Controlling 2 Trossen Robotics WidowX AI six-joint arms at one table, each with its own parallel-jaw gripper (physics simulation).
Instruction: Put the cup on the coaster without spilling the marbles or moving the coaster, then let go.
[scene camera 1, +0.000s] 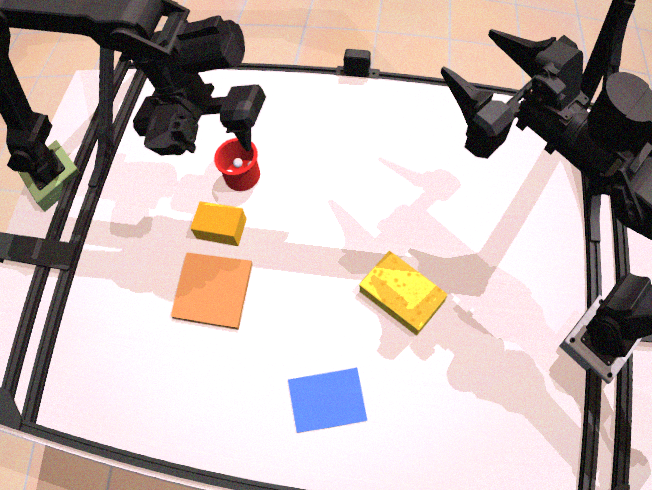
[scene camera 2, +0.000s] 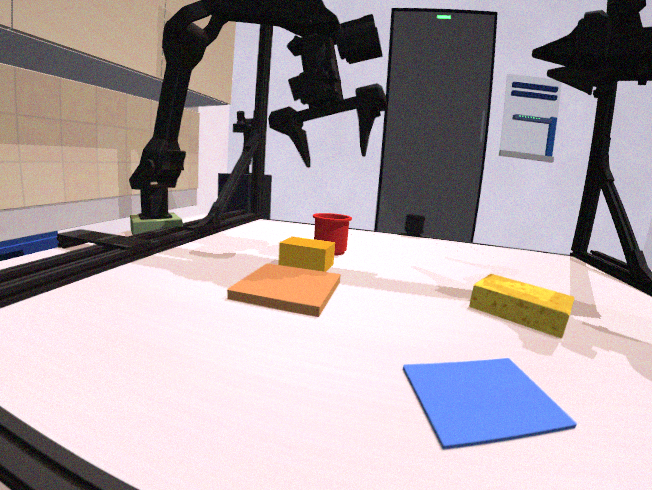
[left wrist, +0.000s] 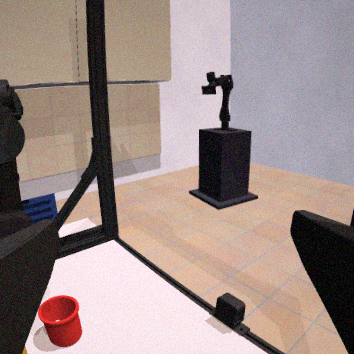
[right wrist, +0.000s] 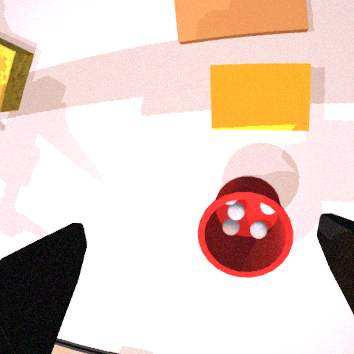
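Pixels of known places: left gripper, between the fingertips: (scene camera 1: 466, 49) (scene camera 2: 540, 64) (left wrist: 176, 227); right gripper, between the fingertips: (scene camera 1: 220, 149) (scene camera 2: 335, 161) (right wrist: 202, 230); left arm's base, origin of its link: (scene camera 1: 605, 338); right arm's base, origin of its link: (scene camera 1: 46, 169) (scene camera 2: 155, 216).
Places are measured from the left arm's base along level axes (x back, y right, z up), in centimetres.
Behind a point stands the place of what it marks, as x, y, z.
Note:
A red cup (scene camera 1: 242, 180) @[-58.4, -20.6, 0.9] (scene camera 2: 337, 233) @[-58.3, -20.2, 1.2] (left wrist: 64, 331) @[-58.4, -17.7, 1.1] (right wrist: 247, 185) @[-59.5, -21.7, 0.8] stands upright on the table, with several white marbles (scene camera 1: 237, 162) @[-62.8, -18.5, -0.7] (right wrist: 258, 230) @[-63.0, -18.5, -0.6] inside. Two flat squares lie apart from it: an orange slab (scene camera 1: 212, 290) @[-48.6, -35.6, -1.6] (scene camera 2: 284, 287) @[-47.6, -37.1, -1.6] (right wrist: 245, 17) @[-51.9, -32.7, -1.6] and a thinner blue square (scene camera 1: 327, 400) @[-24.7, -34.7, -2.5] (scene camera 2: 487, 403) @[-24.1, -35.5, -2.5]. I cannot tell which is the coaster. My right gripper (scene camera 2: 336, 160) @[-57.2, -22.7, 13.2] (right wrist: 202, 230) @[-57.2, -22.7, 13.2] is open above the cup, pointing down; in the right wrist view the cup is between the fingers, nearer the right-hand one. My left gripper (scene camera 1: 467, 51) @[-35.0, 0.0, 32.4] (scene camera 2: 541, 62) @[-35.0, 0.0, 32.4] (left wrist: 176, 227) @[-35.0, 0.0, 32.4] is open and empty, high up, far from the cup.
A yellow-orange block (scene camera 1: 217, 222) @[-55.6, -28.1, 0.8] (scene camera 2: 305, 253) @[-54.4, -29.5, -0.2] (right wrist: 260, 96) @[-56.4, -27.9, 0.8] stands between the cup and the orange slab, close to both. A yellow sponge (scene camera 1: 403, 289) @[-28.2, -16.0, 0.1] (scene camera 2: 520, 305) @[-27.5, -19.4, -0.6] (right wrist: 17, 80) @[-33.7, -16.7, -1.5] lies right of the orange slab in scene camera 1. A small black box (scene camera 1: 357, 62) @[-62.7, 9.8, 1.5] (left wrist: 230, 310) @[-62.0, 10.3, 1.5] sits at the table's far edge.

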